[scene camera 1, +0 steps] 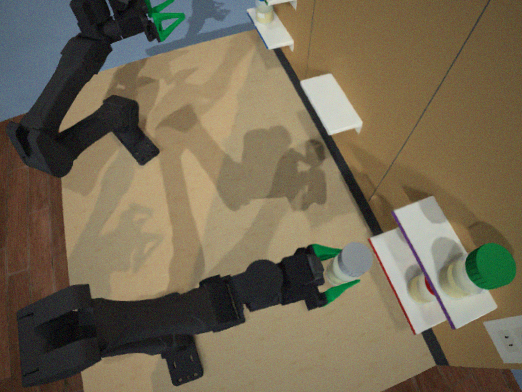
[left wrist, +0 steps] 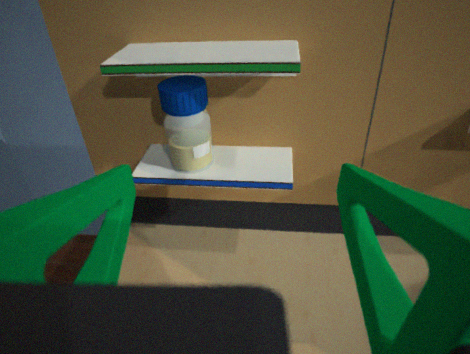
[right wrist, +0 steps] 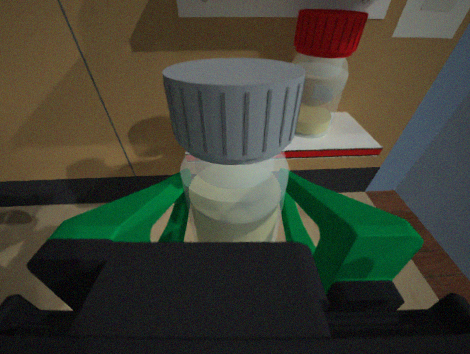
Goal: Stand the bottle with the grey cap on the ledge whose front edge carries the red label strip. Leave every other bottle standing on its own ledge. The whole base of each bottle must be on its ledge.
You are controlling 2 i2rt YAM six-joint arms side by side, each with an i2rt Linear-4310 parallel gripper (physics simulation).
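Seen in the pictures: left gripper, between the fingertips: (scene camera 1: 179, 6) (left wrist: 235, 178); right gripper, between the fingertips: (right wrist: 234, 176); left arm's base, origin of its link: (scene camera 1: 133, 139); right arm's base, origin of its link: (scene camera 1: 176, 337).
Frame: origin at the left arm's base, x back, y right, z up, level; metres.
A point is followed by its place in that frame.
Observation:
The bottle with the grey cap (scene camera 1: 354, 260) {x -0.105, y 0.692, z 0.255 m} (right wrist: 234, 112) {x -0.088, y 0.680, z 0.250 m} is upright between the fingers of my right gripper (scene camera 1: 344, 270) {x -0.120, y 0.696, z 0.189 m} (right wrist: 234, 176) {x -0.120, y 0.696, z 0.189 m}, which is shut on it, in front of the red-labelled ledge (scene camera 1: 387, 255) {x -0.196, y 0.731, z 0.160 m} (right wrist: 350, 136) {x -0.148, y 0.851, z 0.160 m}. A bottle with a red cap (scene camera 1: 419, 288) {x -0.165, y 0.806, z 0.216 m} (right wrist: 331, 35) {x -0.168, y 0.803, z 0.252 m} stands on that ledge, at its right in the right wrist view. A bottle with a green cap (scene camera 1: 490, 266) {x -0.165, y 0.819, z 0.405 m} stands on the purple-labelled ledge (scene camera 1: 475, 312) {x -0.160, y 0.874, z 0.300 m} above. A bottle with a blue cap (left wrist: 183, 95) {x -0.492, y 0.025, z 0.261 m} stands on the blue-labelled ledge (left wrist: 255, 165) {x -0.483, y 0.101, z 0.160 m}. My left gripper (scene camera 1: 172, 25) (left wrist: 235, 178) {x -0.252, y 0.015, z 0.321 m} is open and empty.
A green-labelled ledge (left wrist: 210, 52) {x -0.501, y 0.060, z 0.300 m} is above the blue-capped bottle. A plain white ledge (scene camera 1: 332, 104) {x -0.347, y 0.433, z 0.230 m} is on the wall between the ledge groups. The purple-labelled ledge overhangs the rear of the red-labelled one in scene camera 1. A socket plate (scene camera 1: 506, 340) {x -0.172, y 0.944, z 0.278 m} is at lower right.

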